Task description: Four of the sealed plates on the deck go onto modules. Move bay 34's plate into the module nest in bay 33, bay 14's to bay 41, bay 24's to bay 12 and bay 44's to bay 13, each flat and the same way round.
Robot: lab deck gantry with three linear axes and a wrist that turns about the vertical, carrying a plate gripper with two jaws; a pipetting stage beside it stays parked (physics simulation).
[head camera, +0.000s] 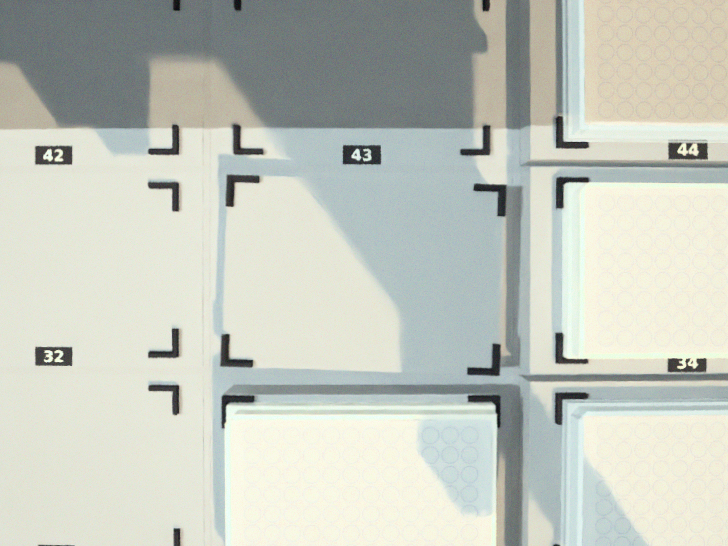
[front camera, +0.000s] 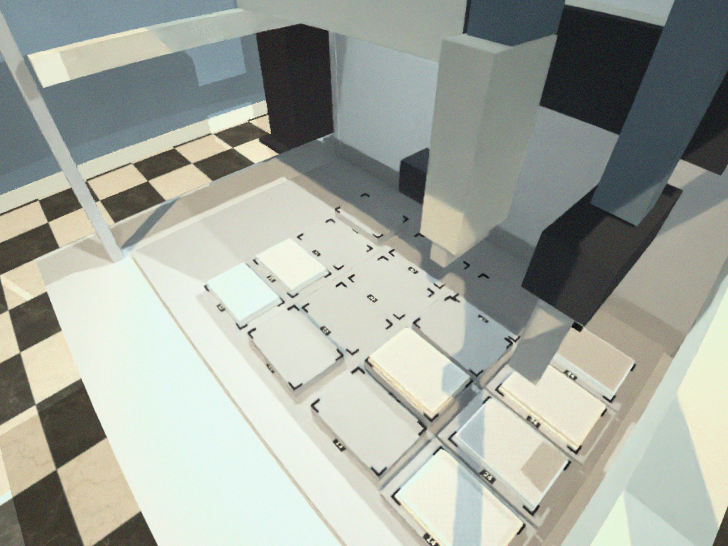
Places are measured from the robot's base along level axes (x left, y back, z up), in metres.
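Pixels of known places: gripper, fingertip midpoint: (front camera: 547,346); robot's base, origin of the base link: (front camera: 206,287).
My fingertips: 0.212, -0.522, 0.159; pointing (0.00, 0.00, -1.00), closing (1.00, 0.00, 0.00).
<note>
Ahead of a thing's pixels: the offset from my fingertips to its middle, as dx, dy, dz. "pt": to the spot under its first point.
Sealed plates lie flat in bay 34 {pt +0.044, -0.042, -0.130} (front camera: 558,399) (head camera: 652,270), bay 24 {pt -0.066, -0.017, -0.130} (front camera: 499,440) (head camera: 676,458) and bay 44 {pt +0.151, -0.049, -0.130} (front camera: 596,358) (head camera: 658,64); bay 14's plate {-0.169, -0.034, -0.137} (front camera: 446,493) shows in the front view. The module nest in bay 33 {+0.042, +0.129, -0.148} (front camera: 464,335) (head camera: 311,264) is empty, between bay 43 and bay 23. The modules in bay 41 {pt +0.156, +0.465, -0.140} (front camera: 371,212), bay 12 {pt -0.170, +0.289, -0.140} (front camera: 295,346) and bay 13 {-0.166, +0.127, -0.148} (front camera: 369,420) are bare. My gripper (front camera: 541,346) hangs from a dark block above the bay 34 and 44 area, holding no visible plate. One pale jaw shows; the other is hidden, so its opening is unclear.
Other plates sit in bay 23 {pt -0.068, +0.126, -0.126} (front camera: 418,370) (head camera: 358,487), bay 11 {pt -0.169, +0.448, -0.145} (front camera: 244,292) and bay 21 {pt -0.063, +0.450, -0.145} (front camera: 292,264). The pale pipetting stage (front camera: 482,135) hangs left of the gripper. A dark box (front camera: 413,174) stands at the back wall.
</note>
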